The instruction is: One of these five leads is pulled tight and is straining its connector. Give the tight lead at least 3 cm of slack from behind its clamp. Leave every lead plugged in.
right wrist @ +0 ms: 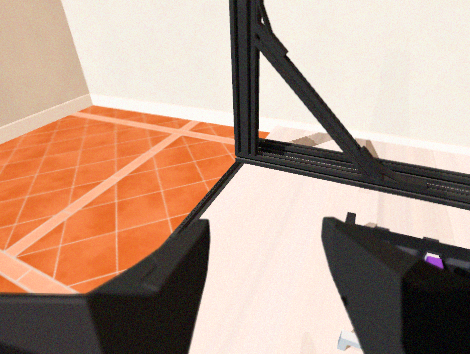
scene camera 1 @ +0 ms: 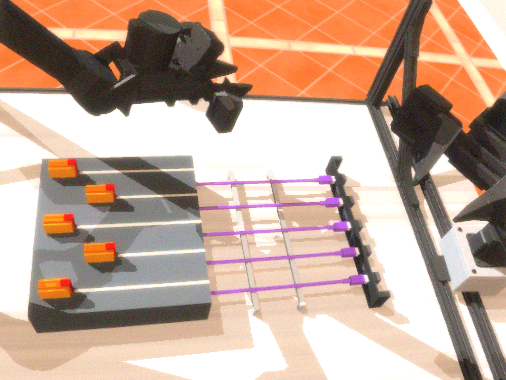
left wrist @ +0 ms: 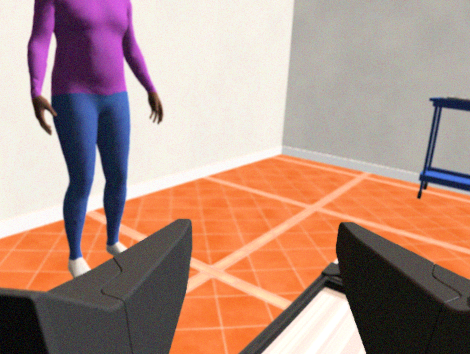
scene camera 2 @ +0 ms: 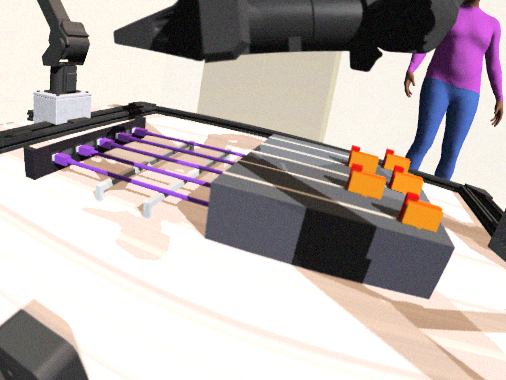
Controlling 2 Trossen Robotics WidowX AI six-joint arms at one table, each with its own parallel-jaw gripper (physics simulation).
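Frame: origin at the left arm's base, x left, y down, z back, level; metres.
Seen in the pictures: left gripper, fingertip midpoint: [scene camera 1: 435,200] [left wrist: 265,234]; right gripper, fingertip midpoint: [right wrist: 265,228] [scene camera 1: 244,78] [scene camera 2: 122,38]; left arm's base, link origin: [scene camera 1: 486,250] [scene camera 2: 62,92].
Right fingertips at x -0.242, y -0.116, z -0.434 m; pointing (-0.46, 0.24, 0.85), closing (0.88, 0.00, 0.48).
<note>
Offsets run from my right fingertips to a thing's top centre. "spot": to the spot under its first point.
Five purple leads, among them the top [scene camera 1: 260,182], middle [scene camera 1: 265,231] and bottom one {spot: dx +0.294, dy +0.169, dz +0.056 m} [scene camera 1: 270,288], run from a dark connector strip [scene camera 1: 375,298] [scene camera 2: 36,162] to a grey block [scene camera 1: 140,215] [scene camera 2: 250,220]. All look straight; I cannot tell which is tight. All five plugs appear seated. Pale lines cross the block to orange clamps with red tabs, such as the top-left one {spot: dx +0.130, dy +0.108, dz -0.281 m} [scene camera 1: 62,169] and the nearest one {spot: dx +0.112, dy +0.115, dz -0.283 m} [scene camera 2: 422,215]. My right gripper [scene camera 1: 243,78] [scene camera 2: 118,37] [right wrist: 265,228] is open and empty, above the table's far edge. My left gripper [scene camera 1: 436,200] [left wrist: 265,234] is open and empty, beyond the strip.
Two pale rails [scene camera 1: 245,250] [scene camera 1: 289,250] cross beneath the leads. A black frame {spot: dx -0.119, dy -0.002, dz +0.331 m} [scene camera 1: 410,55] [right wrist: 245,75] borders the table. A person [scene camera 2: 452,55] [left wrist: 92,55] stands beyond the table, and a blue cart [left wrist: 452,103] is at the right of the left wrist view.
</note>
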